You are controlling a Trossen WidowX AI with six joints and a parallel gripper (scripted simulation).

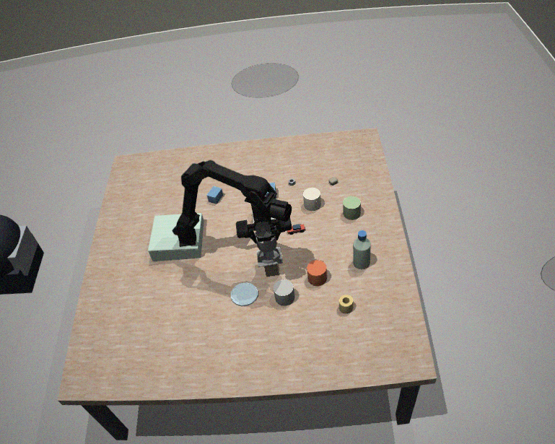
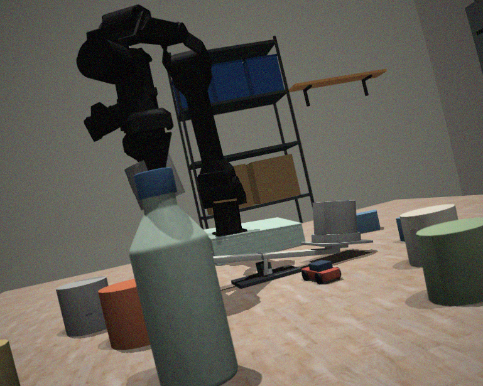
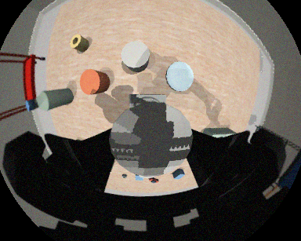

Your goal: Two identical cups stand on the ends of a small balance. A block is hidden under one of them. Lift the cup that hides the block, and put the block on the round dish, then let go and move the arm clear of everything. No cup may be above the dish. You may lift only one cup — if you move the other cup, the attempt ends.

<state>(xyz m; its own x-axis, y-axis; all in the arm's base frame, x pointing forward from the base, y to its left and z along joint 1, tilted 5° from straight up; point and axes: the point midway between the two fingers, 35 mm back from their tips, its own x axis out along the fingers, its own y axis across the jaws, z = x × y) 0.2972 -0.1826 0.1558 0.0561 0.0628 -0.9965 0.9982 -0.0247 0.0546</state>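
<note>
Now: the round dish 11 cm behind my gripper tip, 9 cm to the right of it and 17 cm below it. From my gripper tip the other things lie so: balance beam 14 cm to the left, 13 cm below; balance 1 cm ahead, 14 cm to the left, 15 cm below; orange cylinder 14 cm ahead, 8 cm to the right, 13 cm below.
</note>
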